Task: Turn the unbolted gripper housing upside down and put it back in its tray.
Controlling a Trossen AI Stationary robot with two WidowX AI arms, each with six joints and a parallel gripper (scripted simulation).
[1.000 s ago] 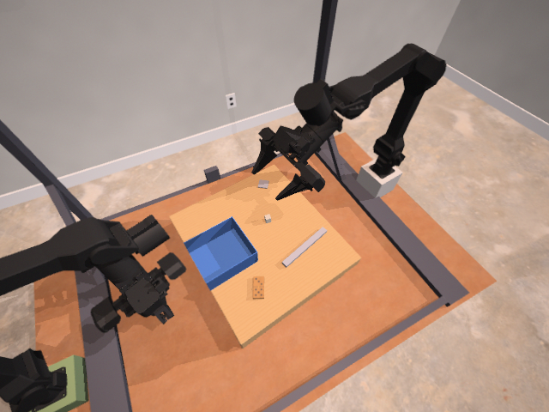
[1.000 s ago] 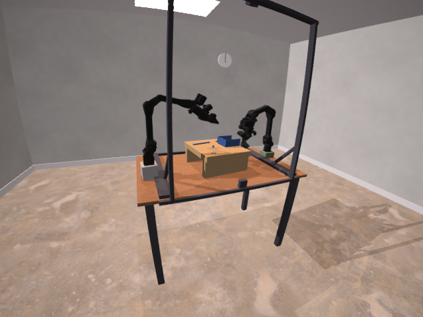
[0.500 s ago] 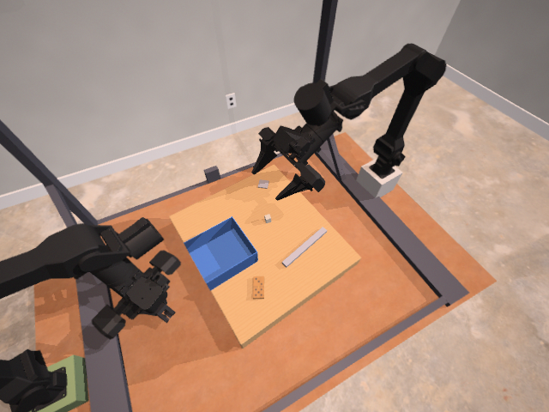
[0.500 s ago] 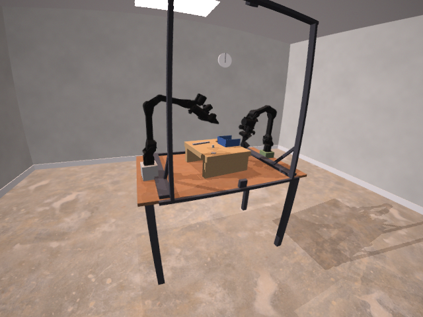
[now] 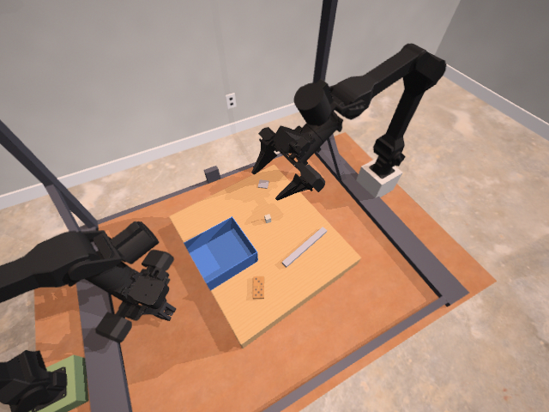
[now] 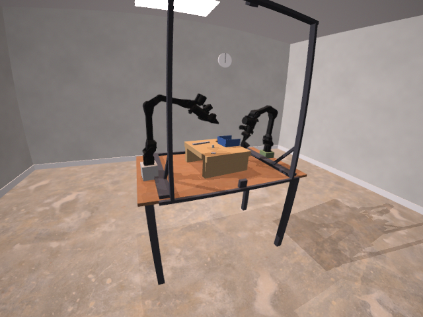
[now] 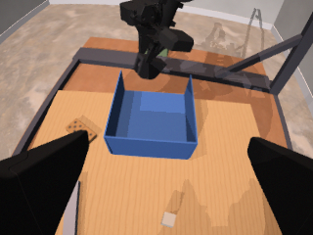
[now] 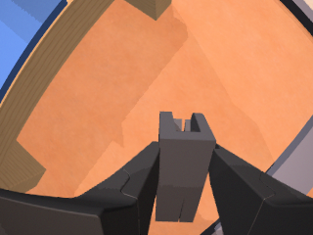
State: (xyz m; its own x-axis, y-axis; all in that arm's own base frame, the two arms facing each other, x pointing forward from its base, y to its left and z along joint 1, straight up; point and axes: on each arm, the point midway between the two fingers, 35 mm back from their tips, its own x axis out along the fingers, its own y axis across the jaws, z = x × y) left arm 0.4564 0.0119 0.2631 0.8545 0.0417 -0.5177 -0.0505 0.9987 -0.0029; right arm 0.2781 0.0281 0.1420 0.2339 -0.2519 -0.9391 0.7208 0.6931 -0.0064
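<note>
My right hand is 1 cm past the gripper housing and 6 cm above it. From my right hand the other things lie so: wooden platform 1 cm behind, 30 cm to the left, 10 cm below; then blue tray 1 cm behind, 21 cm to the left, 2 cm below; then small cube 4 cm behind, 34 cm to the left, 3 cm below.
</note>
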